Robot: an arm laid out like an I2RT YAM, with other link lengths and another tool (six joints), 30 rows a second.
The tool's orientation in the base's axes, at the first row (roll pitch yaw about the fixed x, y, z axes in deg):
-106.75 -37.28 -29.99
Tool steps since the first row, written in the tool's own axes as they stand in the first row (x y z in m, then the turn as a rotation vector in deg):
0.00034 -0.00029 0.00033 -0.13 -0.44 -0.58
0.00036 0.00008 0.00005 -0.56 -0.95 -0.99
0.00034 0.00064 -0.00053 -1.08 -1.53 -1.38
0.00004 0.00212 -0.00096 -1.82 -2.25 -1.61
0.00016 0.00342 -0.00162 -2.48 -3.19 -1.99
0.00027 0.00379 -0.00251 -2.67 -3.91 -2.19
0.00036 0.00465 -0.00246 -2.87 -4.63 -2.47
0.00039 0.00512 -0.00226 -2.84 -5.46 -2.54
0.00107 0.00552 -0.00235 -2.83 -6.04 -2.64
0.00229 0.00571 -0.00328 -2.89 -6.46 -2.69
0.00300 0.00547 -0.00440 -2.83 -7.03 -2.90
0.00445 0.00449 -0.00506 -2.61 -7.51 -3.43
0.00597 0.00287 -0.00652 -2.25 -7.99 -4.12
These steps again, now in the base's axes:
0.00034 0.00027 0.00035 -0.61 -0.14 0.39
0.00031 -0.00015 0.00015 -1.35 0.00 0.61
0.00013 -0.00087 -0.00016 -2.16 0.23 0.83
0.00018 -0.00187 -0.00137 -3.07 0.74 0.98
0.00032 -0.00311 -0.00214 -4.11 1.23 1.38
-0.00004 -0.00401 -0.00215 -4.62 1.55 1.86
0.00036 -0.00448 -0.00276 -5.19 1.81 2.36
0.00068 -0.00459 -0.00315 -5.51 2.19 3.02
0.00124 -0.00515 -0.00302 -5.78 2.43 3.49
0.00156 -0.00643 -0.00221 -6.00 2.64 3.79
0.00126 -0.00741 -0.00134 -6.30 2.77 4.31
0.00149 -0.00795 0.00043 -6.65 2.54 4.93
0.00104 -0.00876 0.00292 -7.01 2.15 5.67

